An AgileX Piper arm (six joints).
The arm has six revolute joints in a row. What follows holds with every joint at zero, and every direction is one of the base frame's. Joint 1 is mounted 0.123 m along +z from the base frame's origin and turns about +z. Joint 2 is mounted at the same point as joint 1 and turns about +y. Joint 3 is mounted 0.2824 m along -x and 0.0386 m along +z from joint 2 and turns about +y. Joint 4 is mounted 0.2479 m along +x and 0.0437 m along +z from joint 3 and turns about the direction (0.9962, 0, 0.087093). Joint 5 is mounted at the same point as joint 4 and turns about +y. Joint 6 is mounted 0.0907 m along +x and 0.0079 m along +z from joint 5 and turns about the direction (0.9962, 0, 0.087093). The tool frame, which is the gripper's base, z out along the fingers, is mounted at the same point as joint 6; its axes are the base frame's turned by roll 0, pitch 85.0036 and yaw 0 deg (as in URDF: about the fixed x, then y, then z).
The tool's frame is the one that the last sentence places.
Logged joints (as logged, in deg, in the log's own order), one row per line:
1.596, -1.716, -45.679, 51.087, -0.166, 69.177
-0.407, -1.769, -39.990, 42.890, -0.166, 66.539
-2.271, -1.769, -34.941, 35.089, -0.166, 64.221
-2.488, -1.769, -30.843, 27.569, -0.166, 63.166
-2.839, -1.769, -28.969, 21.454, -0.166, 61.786
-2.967, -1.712, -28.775, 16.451, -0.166, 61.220
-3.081, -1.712, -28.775, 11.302, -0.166, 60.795
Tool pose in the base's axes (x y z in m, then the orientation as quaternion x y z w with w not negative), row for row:
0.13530, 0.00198, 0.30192, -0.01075, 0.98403, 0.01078, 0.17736
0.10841, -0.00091, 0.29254, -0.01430, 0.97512, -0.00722, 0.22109
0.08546, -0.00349, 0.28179, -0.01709, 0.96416, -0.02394, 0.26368
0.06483, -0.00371, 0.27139, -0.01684, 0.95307, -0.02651, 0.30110
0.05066, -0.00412, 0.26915, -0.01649, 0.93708, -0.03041, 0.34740
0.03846, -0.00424, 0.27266, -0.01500, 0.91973, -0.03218, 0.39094
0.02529, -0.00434, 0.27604, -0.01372, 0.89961, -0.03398, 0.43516
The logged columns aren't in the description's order. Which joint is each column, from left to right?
Columns, left to right: joint 4, joint 6, joint 3, joint 2, joint 1, joint 5.
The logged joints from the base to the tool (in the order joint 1, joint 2, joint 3, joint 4, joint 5, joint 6), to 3 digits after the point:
-0.166, 51.087, -45.679, 1.596, 69.177, -1.716
-0.166, 42.890, -39.990, -0.407, 66.539, -1.769
-0.166, 35.089, -34.941, -2.271, 64.221, -1.769
-0.166, 27.569, -30.843, -2.488, 63.166, -1.769
-0.166, 21.454, -28.969, -2.839, 61.786, -1.769
-0.166, 16.451, -28.775, -2.967, 61.220, -1.712
-0.166, 11.302, -28.775, -3.081, 60.795, -1.712

